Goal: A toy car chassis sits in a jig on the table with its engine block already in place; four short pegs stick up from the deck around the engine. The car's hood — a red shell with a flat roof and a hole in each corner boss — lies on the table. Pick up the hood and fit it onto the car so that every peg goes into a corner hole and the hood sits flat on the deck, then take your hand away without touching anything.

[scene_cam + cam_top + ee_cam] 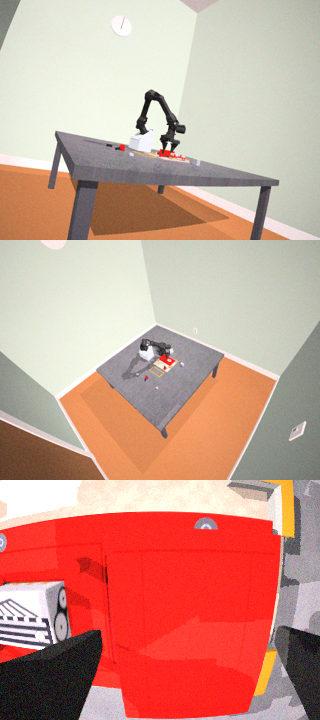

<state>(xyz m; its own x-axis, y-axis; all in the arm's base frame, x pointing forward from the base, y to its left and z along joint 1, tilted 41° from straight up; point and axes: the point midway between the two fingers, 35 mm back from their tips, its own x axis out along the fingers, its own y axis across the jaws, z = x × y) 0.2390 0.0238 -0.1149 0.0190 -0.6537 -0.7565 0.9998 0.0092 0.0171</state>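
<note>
My gripper tip is right at the red hood. The rest, counted from my gripper tip: grey engine block (100 mm ahead, 20 mm below); tan jig plate (70 mm ahead, 40 mm to the right, 30 mm below).
</note>
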